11 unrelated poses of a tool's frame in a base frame.
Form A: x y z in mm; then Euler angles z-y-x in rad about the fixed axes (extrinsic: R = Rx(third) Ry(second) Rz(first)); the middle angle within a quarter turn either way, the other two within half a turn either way.
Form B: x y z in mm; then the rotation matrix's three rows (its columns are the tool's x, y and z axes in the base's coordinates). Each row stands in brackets. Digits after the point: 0 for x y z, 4 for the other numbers.
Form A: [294 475 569 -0.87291 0.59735 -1.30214]
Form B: [294 475 569], [[0.5313 0.6335 0.5625], [-0.5518 -0.2449 0.7972], [0.6428 -0.7339 0.2195]]
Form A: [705 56 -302 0.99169 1.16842 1.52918]
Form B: [705 56 -302], [[0.2143 -0.3278 0.9201], [0.5380 -0.7467 -0.3913], [0.8153 0.5788 0.0163]]
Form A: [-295 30 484 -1.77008 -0.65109 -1.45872]
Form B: [-295 30 484], [[-0.1575 0.7797 -0.6061], [-0.2289 0.5682 0.7904], [0.9606 0.2632 0.0890]]
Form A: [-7 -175 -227 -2.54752 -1.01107 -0.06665]
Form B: [-7 -175 -227], [[-0.4400 0.2972 -0.8474], [-0.6053 -0.7952 0.0354], [-0.6634 0.5285 0.5298]]
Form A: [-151 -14 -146 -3.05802 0.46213 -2.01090]
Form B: [-151 -14 -146], [[-0.8920 0.0747 0.4459], [0.4375 0.3909 0.8098], [-0.1138 0.9174 -0.3813]]
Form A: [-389 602 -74 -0.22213 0.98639 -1.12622]
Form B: [-389 602 -74], [[0.5381 0.1215 0.8340], [-0.8292 0.2536 0.4981], [-0.1510 -0.9596 0.2373]]
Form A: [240 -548 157 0.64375 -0.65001 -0.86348]
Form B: [240 -548 157], [[0.6367 -0.4778 -0.6052], [0.7579 0.2436 0.6051], [-0.1417 -0.8440 0.5173]]
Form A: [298 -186 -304 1.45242 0.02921 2.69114]
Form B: [298 -186 -304], [[0.1180 -0.9926 0.0292], [-0.8924 -0.1189 -0.4352], [0.4354 0.0253 -0.8999]]
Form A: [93 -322 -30 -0.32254 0.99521 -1.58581]
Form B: [93 -322 -30], [[0.5163 0.1725 0.8389], [-0.7908 -0.2801 0.5443], [0.3289 -0.9443 -0.0082]]
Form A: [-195 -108 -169 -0.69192 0.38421 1.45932]
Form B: [-195 -108 -169], [[0.7139 0.5915 0.3748], [0.2159 0.3233 -0.9213], [-0.6662 0.7386 0.1031]]
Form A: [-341 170 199 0.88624 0.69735 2.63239]
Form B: [-341 170 199], [[0.4847 -0.5938 0.6422], [-0.4785 -0.7946 -0.3737], [0.7322 -0.1261 -0.6693]]
